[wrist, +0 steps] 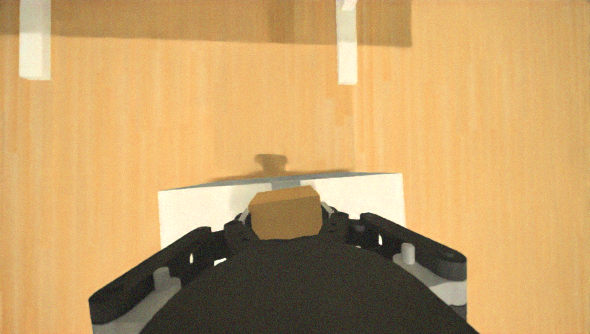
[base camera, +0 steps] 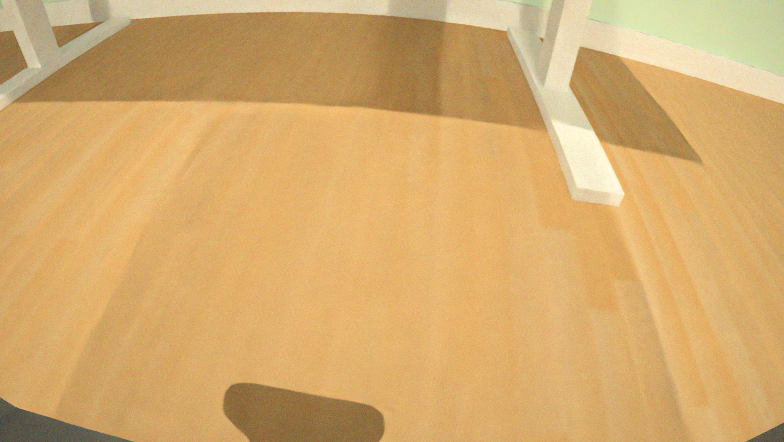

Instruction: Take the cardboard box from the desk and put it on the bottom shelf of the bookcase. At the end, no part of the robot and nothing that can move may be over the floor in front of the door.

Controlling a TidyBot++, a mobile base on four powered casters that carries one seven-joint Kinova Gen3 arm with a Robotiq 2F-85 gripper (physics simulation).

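Frame: origin at the arm's base, x ahead, y left, z up, level; centimetres.
Where they show: gripper, fingertip midpoint: (wrist: 286, 214).
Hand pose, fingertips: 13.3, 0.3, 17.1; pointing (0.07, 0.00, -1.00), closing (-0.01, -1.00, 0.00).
Note:
After its pixels a point has its place, as x, y, z.
The cardboard box (wrist: 286, 222) {13.2, 0.3, 19.2} is a small brown block at the lower middle of the wrist view. My gripper (wrist: 286, 214) {13.3, 0.3, 17.1} is shut on it, one finger at its left side and one at its right. Below them lies a white surface with a grey strip, which looks like the top of my mobile base (wrist: 357, 192) {11.7, -14.9, -1.4}. The desk shows by its white legs and feet: a right foot (base camera: 581, 148) (wrist: 347, 62) and a left foot (base camera: 65, 54) (wrist: 35, 50). The desk top, the bookcase and the door do not show in these views.
The wooden floor (base camera: 351, 247) {42.2, 2.7, -39.7} (wrist: 475, 150) {20.3, -89.4, -39.7} stretches between my base and the desk feet. A shadow band lies across it under the desk. A white baseboard (base camera: 686, 60) {123.1, -89.6, -35.2} and a pale green wall (base camera: 691, 27) {124.5, -87.7, -25.0} stand behind the desk.

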